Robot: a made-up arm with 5 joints.
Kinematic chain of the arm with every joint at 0, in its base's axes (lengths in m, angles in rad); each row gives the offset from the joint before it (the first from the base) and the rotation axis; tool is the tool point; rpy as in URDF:
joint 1: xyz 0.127 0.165 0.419 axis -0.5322 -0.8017 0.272
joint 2: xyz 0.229 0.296 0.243 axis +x
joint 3: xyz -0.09 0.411 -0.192 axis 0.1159 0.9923 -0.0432
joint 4: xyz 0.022 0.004 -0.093 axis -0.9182 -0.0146 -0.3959
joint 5: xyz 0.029 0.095 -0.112 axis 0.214 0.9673 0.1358
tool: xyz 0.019 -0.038 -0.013 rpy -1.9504 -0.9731 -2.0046
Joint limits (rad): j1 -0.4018..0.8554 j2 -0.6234..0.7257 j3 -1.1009..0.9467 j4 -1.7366..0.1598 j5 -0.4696..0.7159
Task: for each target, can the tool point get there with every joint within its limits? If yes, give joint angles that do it. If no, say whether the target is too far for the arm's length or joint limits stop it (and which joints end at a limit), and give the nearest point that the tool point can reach.
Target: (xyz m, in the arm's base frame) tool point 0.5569 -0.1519 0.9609
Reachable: no: joint limits stop it (at a limit: joint 1, joint 2, joint 3, joint 4, joint 5) | nearest point 0.6871 0.8111 0.7873 | short by 0.987 m
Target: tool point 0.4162 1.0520 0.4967
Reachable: yes | joints 0.0372 0.3003 -0.6718 -0.3974 0.3673
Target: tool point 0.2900 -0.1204 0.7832
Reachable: no: joint limits stop it (at a limit: joint 1, joint 2, joint 4) | nearest point 0.5175 0.4993 0.1113 | short by 0.942 m
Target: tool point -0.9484 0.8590 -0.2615
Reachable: no: too far | nearest point -0.1216 1.0520 0.1709 | short by 0.953 m
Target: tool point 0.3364 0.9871 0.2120
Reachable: yes | joints 0.5368 0.1167 -0.3641 -0.1779 0.3065
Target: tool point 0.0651 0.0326 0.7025
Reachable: no: joint limits stop it (at a limit: joint 1, joint 2, joint 3, joint 4, joint 5) | nearest point 0.1054 0.6902 0.1910 | short by 0.834 m
